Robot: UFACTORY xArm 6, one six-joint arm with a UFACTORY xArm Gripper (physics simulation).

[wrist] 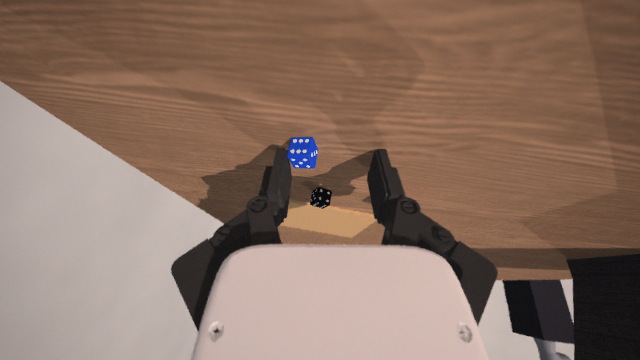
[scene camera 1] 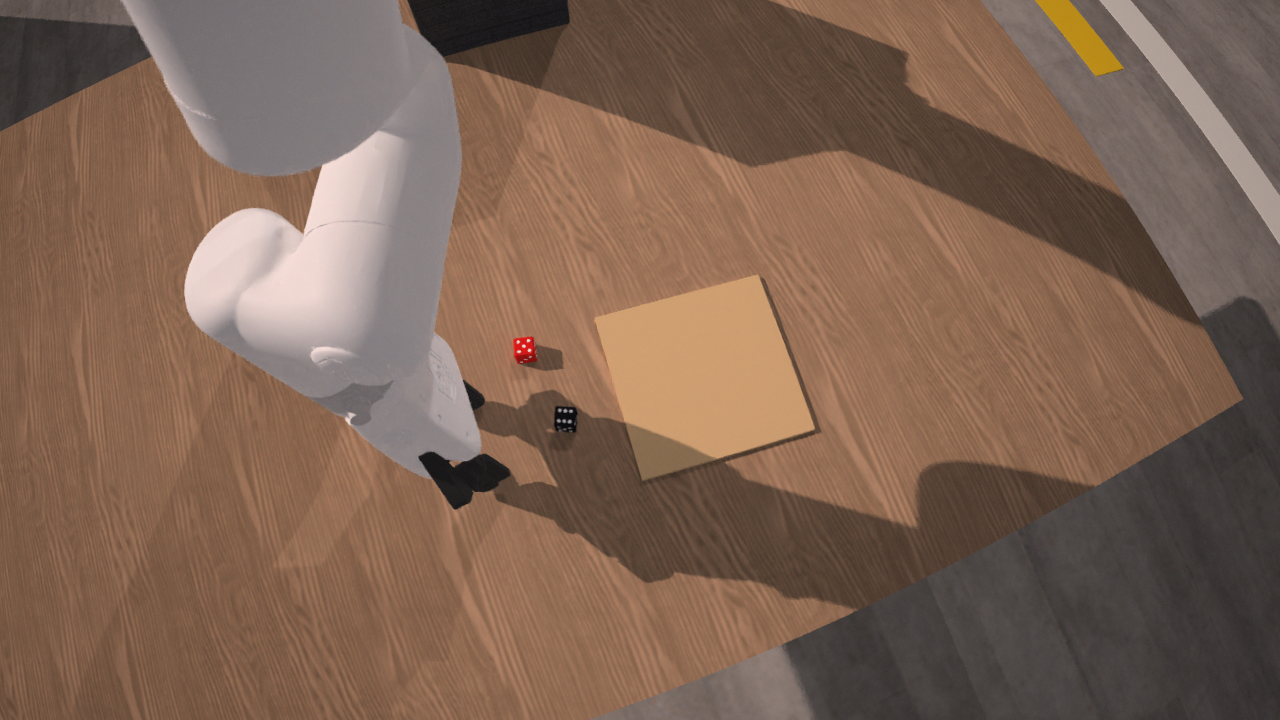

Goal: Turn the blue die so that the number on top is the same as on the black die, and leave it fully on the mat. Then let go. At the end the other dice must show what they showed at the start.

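Frame: origin at the arm's base, x ahead, y left, z up, level; millimetres.
Seen in the pictures: gripper, fingertip midpoint: (wrist: 330, 163) (scene camera 1: 480, 443).
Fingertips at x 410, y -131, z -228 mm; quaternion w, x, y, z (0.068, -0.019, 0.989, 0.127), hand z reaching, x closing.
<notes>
A point is followed by its place in that frame.
My gripper (scene camera 1: 494, 436) {x 410, y -131, z -228 mm} (wrist: 330, 163) {x 410, y -131, z -228 mm} is tilted and partly open, with its fingers well apart. The blue die (wrist: 303, 153) {x 427, y -149, z -221 mm} is close beside the inner side of the left fingertip in the wrist view; I cannot tell whether they touch. Its six faces the camera, and its upward face appears to show five. In the scene view the arm and fingers hide it. The black die (scene camera 1: 564, 419) {x 417, y -63, z -218 mm} (wrist: 320, 197) {x 415, y -71, z -224 mm} lies on the table with six on top. The tan square mat (scene camera 1: 707, 358) {x 405, y 59, z -231 mm} (wrist: 330, 222) {x 397, y 43, z -231 mm} lies beyond it, with no die on it.
The red die (scene camera 1: 524, 349) {x 351, y -74, z -219 mm} lies on the table with five on top, between the arm and the mat, near the black die. A dark block (scene camera 1: 492, 22) {x 5, y -4, z -203 mm} stands at the top of the scene view. The arm's shadow falls across the black die and a mat corner.
</notes>
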